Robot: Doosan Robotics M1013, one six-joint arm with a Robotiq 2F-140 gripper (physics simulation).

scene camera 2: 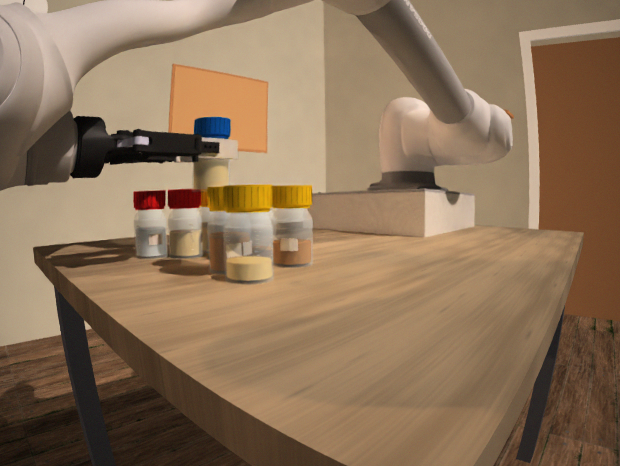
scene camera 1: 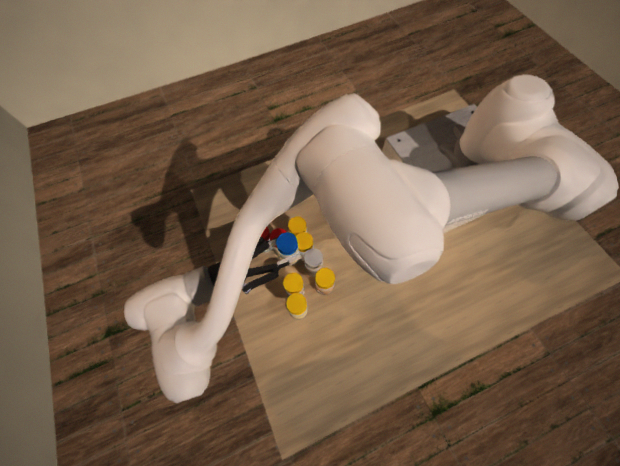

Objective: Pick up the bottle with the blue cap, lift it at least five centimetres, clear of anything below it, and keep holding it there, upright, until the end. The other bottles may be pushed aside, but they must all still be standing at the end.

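Places are measured from the arm's base along level axes (x ahead, y left, z up), in millimetres.
Pixels of known places: gripper, fingertip midpoint: (scene camera 2: 223, 152) (scene camera 1: 295, 245); arm's base, link origin: (scene camera 1: 476, 158).
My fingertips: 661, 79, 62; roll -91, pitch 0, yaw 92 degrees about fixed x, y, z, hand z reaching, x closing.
For each thing: its top centre in the pictures, then the offset to it from my fingertips, as dx, dy, dz. Level surfaces: height alone.
- bottle with the blue cap, top centre: (scene camera 2: 212, 120) (scene camera 1: 286, 242) +22, +1, +47
- grey-capped bottle, top centre: (scene camera 1: 313, 257) -38, +31, -53
- wooden table, surface height: dz -158
The bottle with the blue cap (scene camera 1: 286, 243) (scene camera 2: 212, 127) is upright, held high, with its lower end about level with the caps of the bottles around it in scene camera 2. My gripper (scene camera 1: 278, 254) (scene camera 2: 219, 148) reaches in horizontally from the left and is shut on this bottle just below its cap. Two red-capped bottles (scene camera 1: 278, 234) (scene camera 2: 184, 225) stand upright on the table. Several yellow-capped bottles (scene camera 1: 296, 304) (scene camera 2: 249, 235) stand too, partly hiding each other in scene camera 2. A grey-capped bottle (scene camera 1: 313, 258) looks upright in scene camera 1.
The wooden table (scene camera 1: 400, 340) (scene camera 2: 380, 320) carries the bottles near its left end. The arm's pale base block (scene camera 1: 421, 145) (scene camera 2: 370, 212) stands on the table toward the back right. The arm (scene camera 1: 370, 200) (scene camera 2: 150, 20) arches over the table and covers part of it in scene camera 1.
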